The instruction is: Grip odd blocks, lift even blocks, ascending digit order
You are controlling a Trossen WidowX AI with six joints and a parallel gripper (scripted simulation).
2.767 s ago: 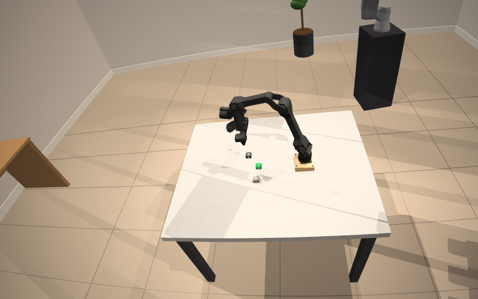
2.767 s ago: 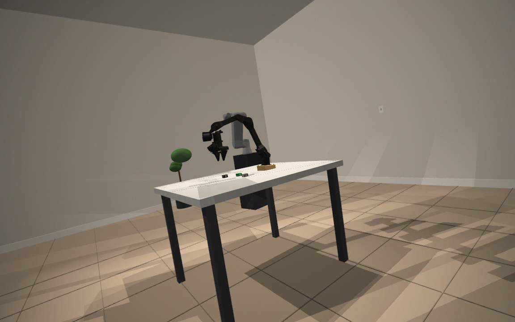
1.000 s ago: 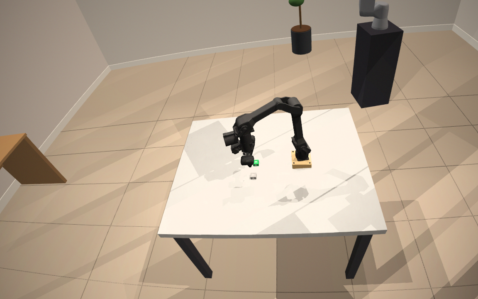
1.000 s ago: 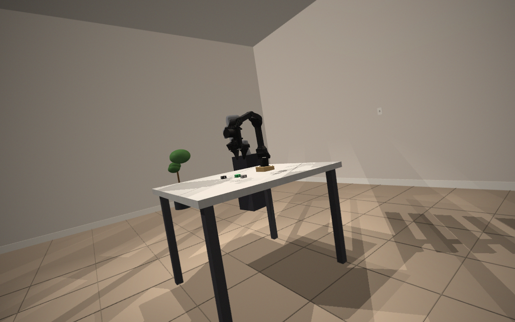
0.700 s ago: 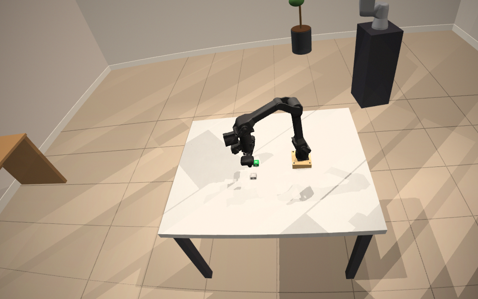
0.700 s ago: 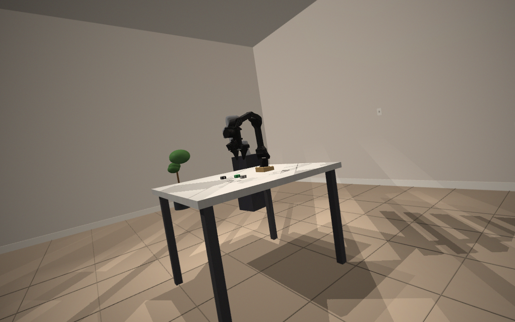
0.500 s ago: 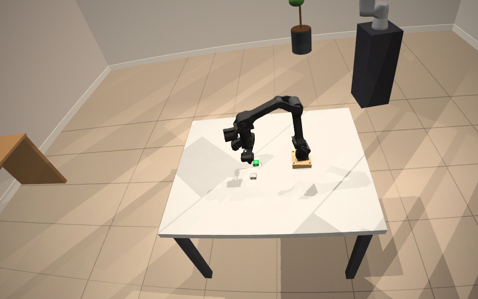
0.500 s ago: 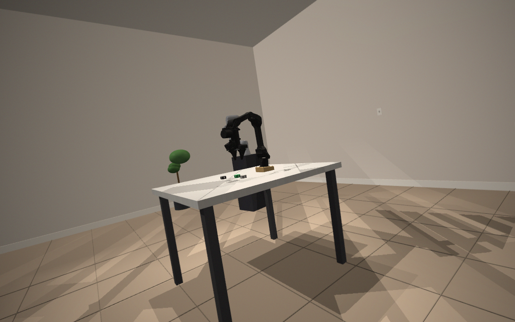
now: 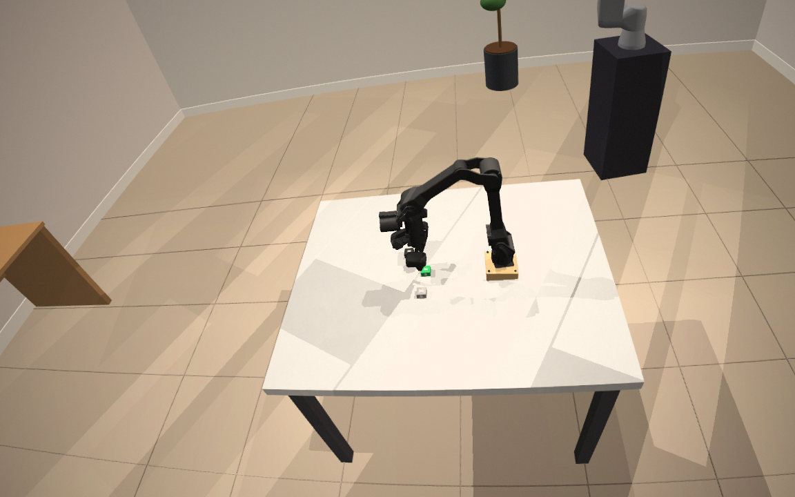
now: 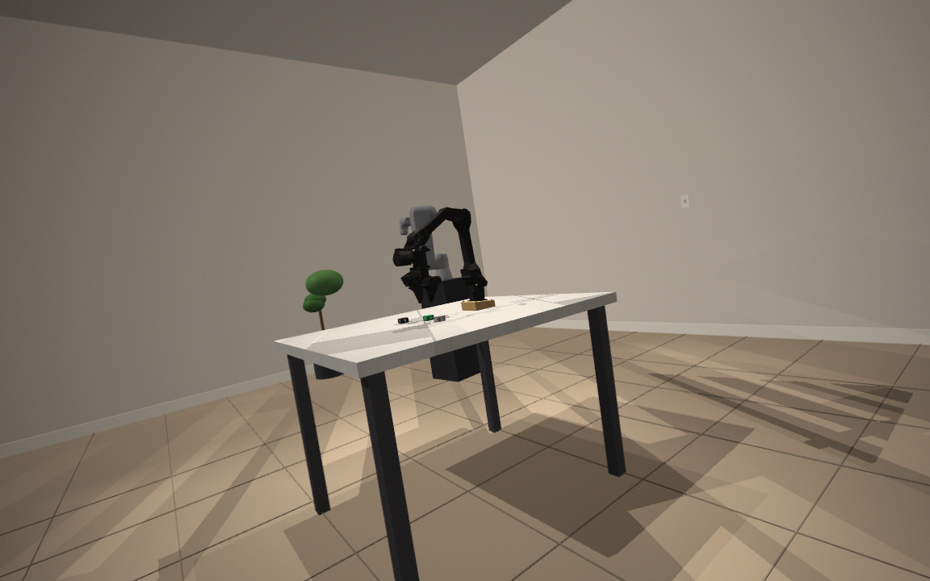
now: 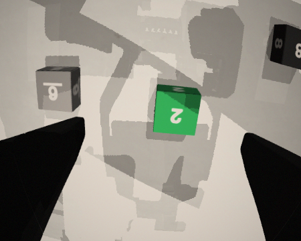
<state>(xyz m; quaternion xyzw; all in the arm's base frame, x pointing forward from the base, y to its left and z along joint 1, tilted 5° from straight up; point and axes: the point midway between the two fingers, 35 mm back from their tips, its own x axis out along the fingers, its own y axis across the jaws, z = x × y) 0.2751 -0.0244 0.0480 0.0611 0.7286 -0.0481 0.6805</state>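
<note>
My gripper tip is now 6 cm above the green block, 1 cm to the left of it and 1 cm past it. The rest, counted from my gripper tip: grey block: 8 cm to the left, 6 cm below, 1 cm ahead; then black block: 11 cm to the right, 6 cm below, 4 cm ahead.
</note>
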